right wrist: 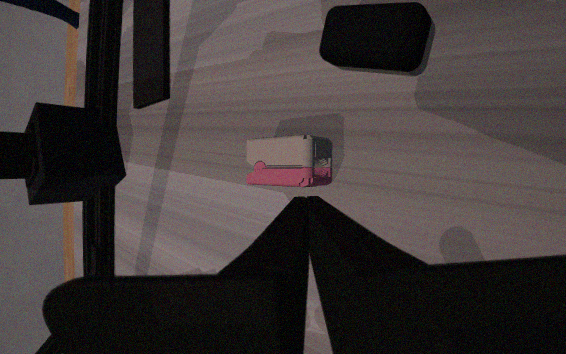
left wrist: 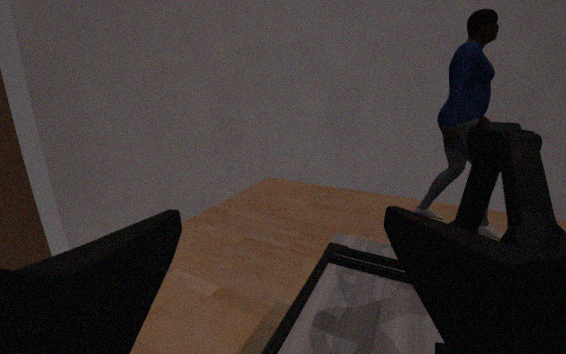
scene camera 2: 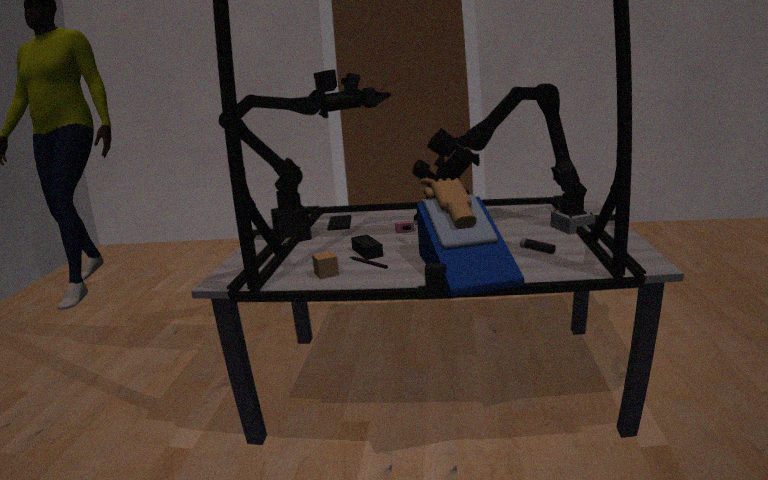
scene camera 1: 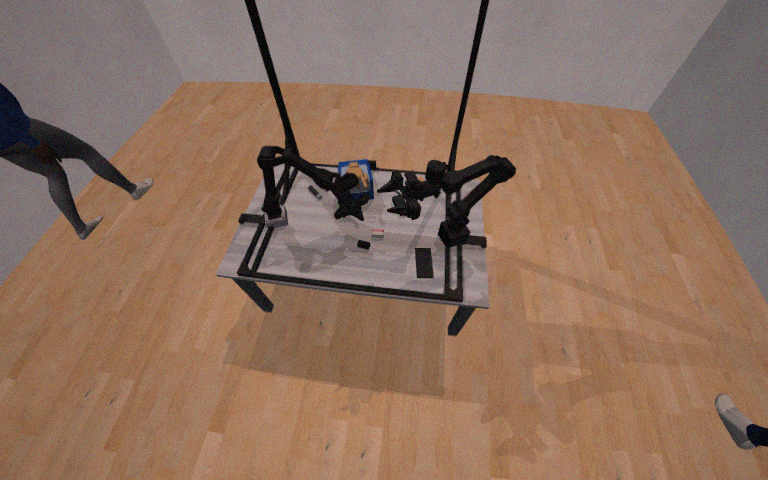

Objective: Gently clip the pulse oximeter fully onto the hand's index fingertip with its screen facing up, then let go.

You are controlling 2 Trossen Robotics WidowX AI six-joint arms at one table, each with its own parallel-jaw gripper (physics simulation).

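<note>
The pulse oximeter, with a white half and a pink half, lies on the table; the right wrist view shows the two halves side by side. The tan hand rests on a grey pad on a blue wedge, apart from the oximeter. Its index fingertip cannot be made out clearly. My right gripper is shut and empty, above the table near the oximeter; its fingers are hidden behind the hand in scene camera 2. My left gripper is open and empty, high above the table.
A black box lies close to the oximeter. A dark flat slab lies near the left arm's base. A wooden cube, a pen and another black box lie beside the blue wedge. A dark cylinder lies across from them.
</note>
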